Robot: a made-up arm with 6 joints. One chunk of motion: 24 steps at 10 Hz.
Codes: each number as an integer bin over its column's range. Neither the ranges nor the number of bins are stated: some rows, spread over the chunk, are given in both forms.
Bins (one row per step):
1: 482 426 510 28 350 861
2: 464 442 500 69 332 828
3: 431 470 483 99 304 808
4: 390 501 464 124 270 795
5: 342 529 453 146 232 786
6: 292 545 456 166 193 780
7: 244 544 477 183 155 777
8: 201 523 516 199 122 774
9: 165 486 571 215 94 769
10: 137 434 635 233 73 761
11: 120 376 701 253 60 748
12: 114 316 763 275 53 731
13: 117 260 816 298 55 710
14: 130 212 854 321 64 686
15: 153 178 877 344 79 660
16: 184 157 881 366 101 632
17: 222 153 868 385 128 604
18: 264 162 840 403 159 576
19: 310 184 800 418 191 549
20: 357 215 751 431 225 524
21: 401 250 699 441 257 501
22: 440 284 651 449 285 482
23: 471 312 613 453 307 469
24: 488 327 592 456 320 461
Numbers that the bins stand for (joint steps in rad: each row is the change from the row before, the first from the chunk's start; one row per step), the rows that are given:
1: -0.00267 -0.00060 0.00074 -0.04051 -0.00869 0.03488
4: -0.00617 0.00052 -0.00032 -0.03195 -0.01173 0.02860
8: -0.01335 0.00085 0.00088 -0.02527 -0.01736 0.02660
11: -0.01644 -0.00135 0.00514 -0.02046 -0.01972 0.02413
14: -0.01606 -0.00382 0.00866 -0.01440 -0.01957 0.01824
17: -0.01256 -0.00470 0.00898 -0.00870 -0.01713 0.01044
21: -0.00575 -0.00325 0.00509 -0.00371 -0.01222 0.00064
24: -0.00244 -0.00209 0.00263 -0.00238 -0.00983 -0.00316
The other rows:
2: -0.00335 -0.00036 0.00051 -0.03685 -0.00937 0.03174
3: -0.00461 0.00006 0.00012 -0.03418 -0.01044 0.02984
5: -0.00799 0.00094 -0.00057 -0.02999 -0.01318 0.02774
6: -0.00989 0.00118 -0.00050 -0.02821 -0.01466 0.02717
7: -0.01172 0.00117 -0.00002 -0.02670 -0.01610 0.02689
9: -0.01472 0.00030 0.00215 -0.02385 -0.01842 0.02613
10: -0.01579 -0.00048 0.00362 -0.02224 -0.01922 0.02537
12: -0.01666 -0.00226 0.00657 -0.01850 -0.01998 0.02251
13: -0.01655 -0.00310 0.00779 -0.01645 -0.01991 0.02052
15: -0.01518 -0.00433 0.00919 -0.01235 -0.01899 0.01576
16: -0.01400 -0.00464 0.00928 -0.01039 -0.01816 0.01310
18: -0.01096 -0.00457 0.00834 -0.00710 -0.01595 0.00777
19: -0.00921 -0.00424 0.00742 -0.00576 -0.01473 0.00521
20: -0.00742 -0.00377 0.00629 -0.00460 -0.01344 0.00283
22: -0.00426 -0.00274 0.00399 -0.00300 -0.01116 -0.00116
23: -0.00308 -0.00232 0.00311 -0.00264 -0.01032 -0.00240

